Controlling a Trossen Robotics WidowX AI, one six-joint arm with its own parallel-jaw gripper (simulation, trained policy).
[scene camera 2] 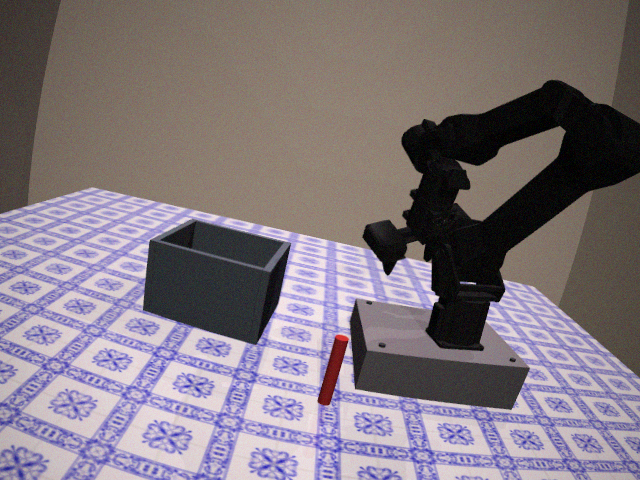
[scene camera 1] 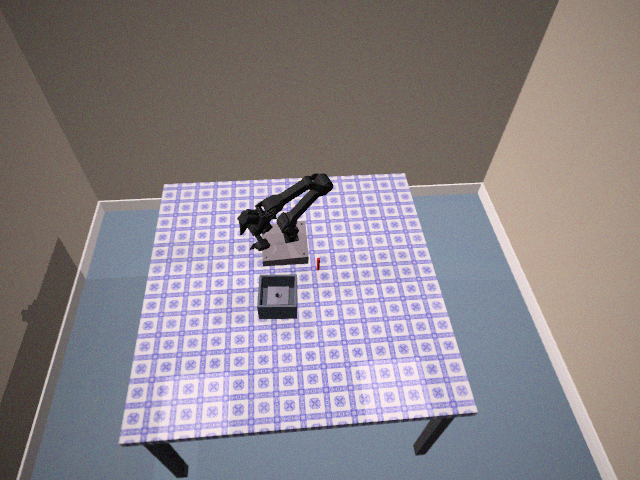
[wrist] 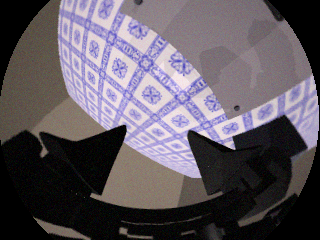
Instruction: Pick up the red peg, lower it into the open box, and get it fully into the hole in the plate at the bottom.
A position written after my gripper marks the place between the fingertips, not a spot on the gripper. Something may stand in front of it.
Note:
I see my gripper (scene camera 2: 406, 266), a red peg (scene camera 2: 340, 343) and a dark grey box (wrist: 280, 132).
My gripper also shows in the wrist view (wrist: 158, 131). The wrist view does not show the red peg: it is out of frame.

